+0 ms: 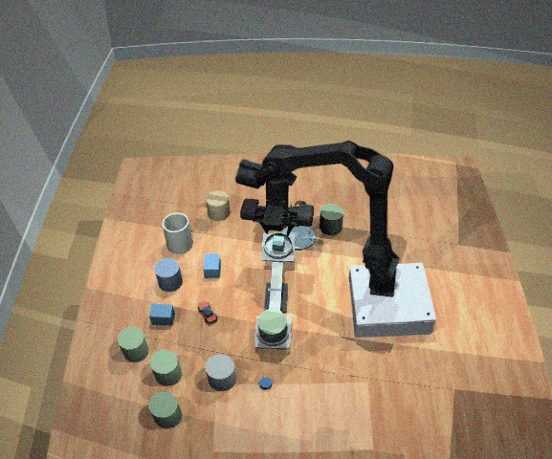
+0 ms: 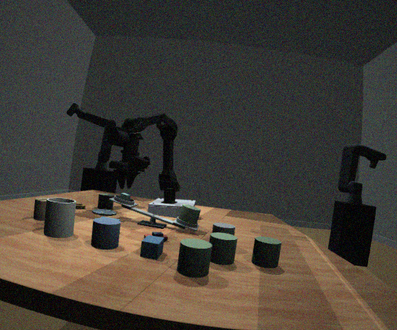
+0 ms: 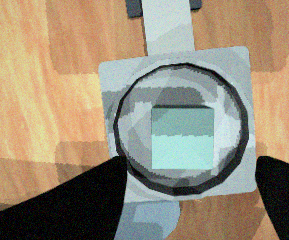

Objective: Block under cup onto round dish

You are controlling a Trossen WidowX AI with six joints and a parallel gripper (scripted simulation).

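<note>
Now: the pale green block 4 cm below my gripper tip. Also, from my gripper tip: balance 2 cm behind, 12 cm to the left, 10 cm below; then round dish 4 cm behind, 11 cm to the right, 12 cm below; then balance beam 2 cm behind, 12 cm to the left, 8 cm below.
</note>
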